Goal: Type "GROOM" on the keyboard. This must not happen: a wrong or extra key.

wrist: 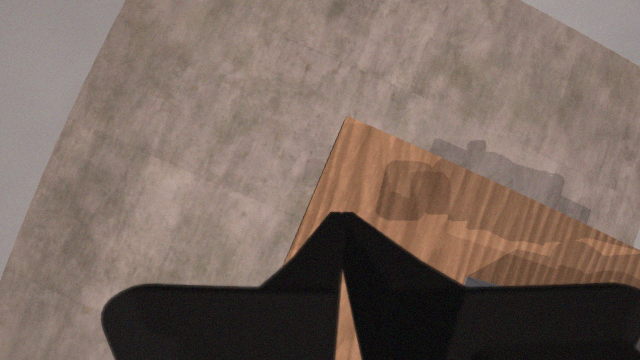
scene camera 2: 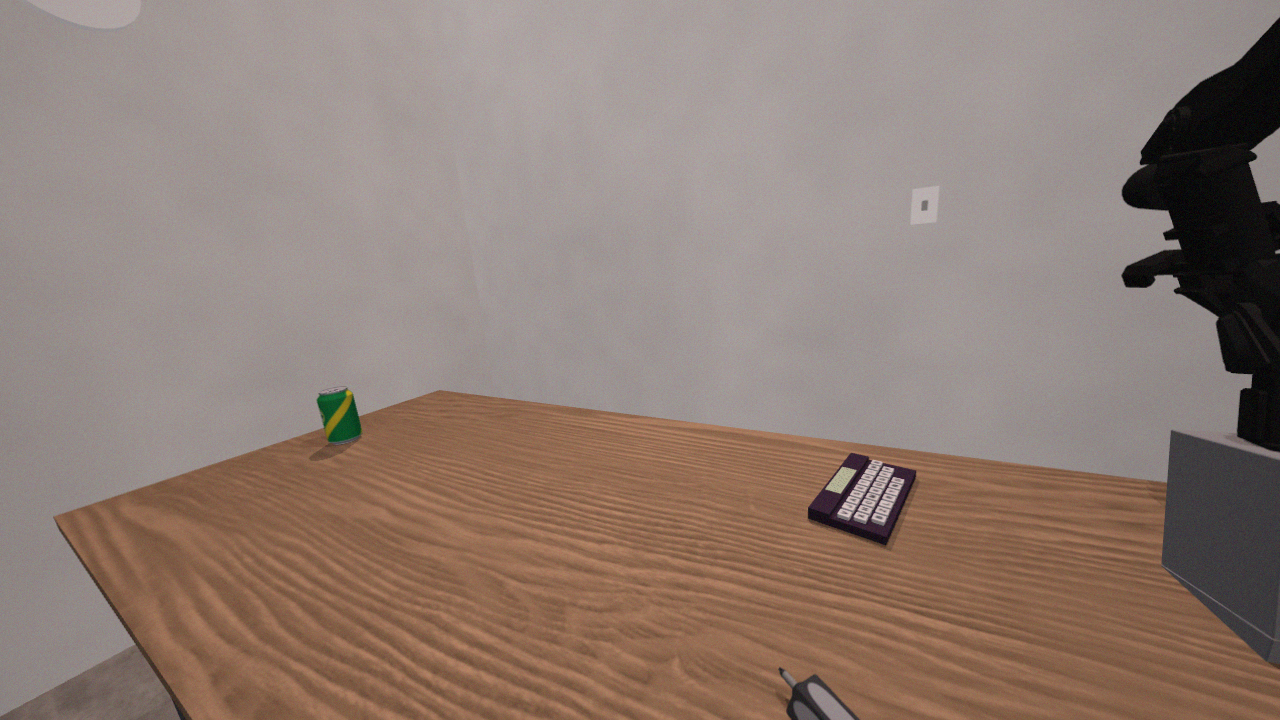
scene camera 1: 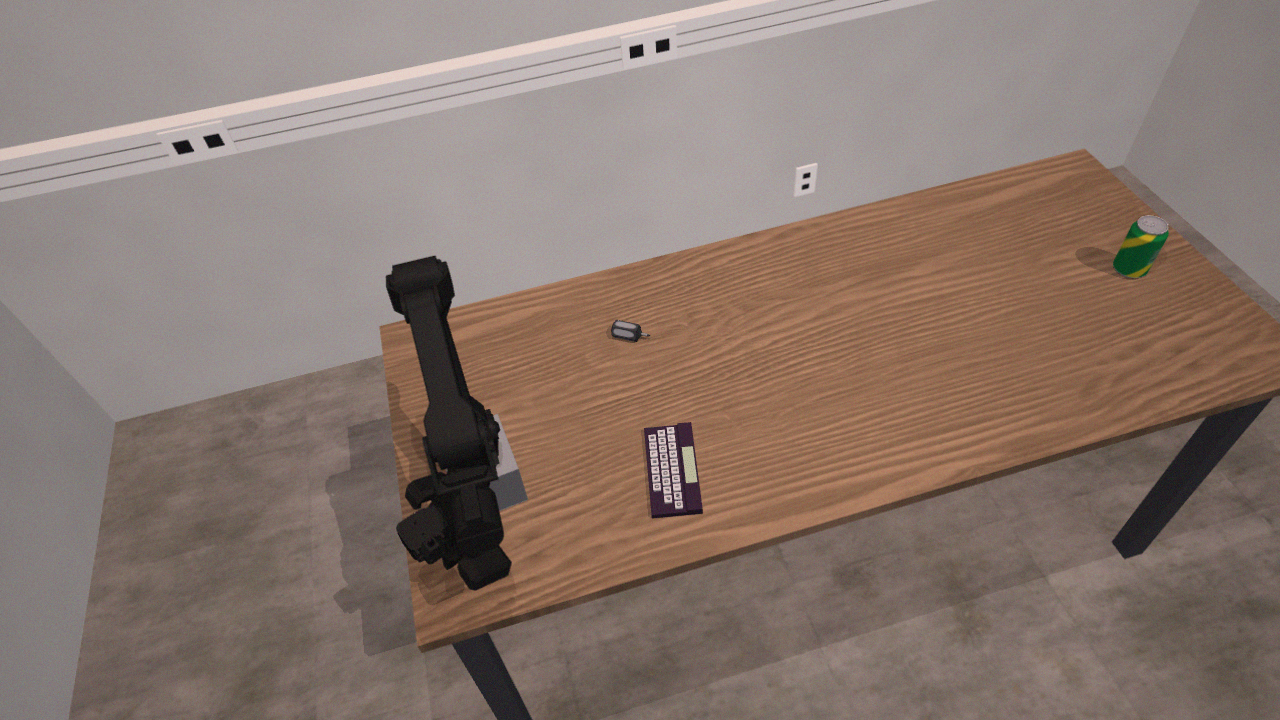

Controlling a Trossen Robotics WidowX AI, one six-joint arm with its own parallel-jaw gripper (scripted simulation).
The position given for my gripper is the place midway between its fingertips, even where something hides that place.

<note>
I see my gripper (scene camera 1: 448, 566).
My gripper also shows in the wrist view (wrist: 340, 223).
</note>
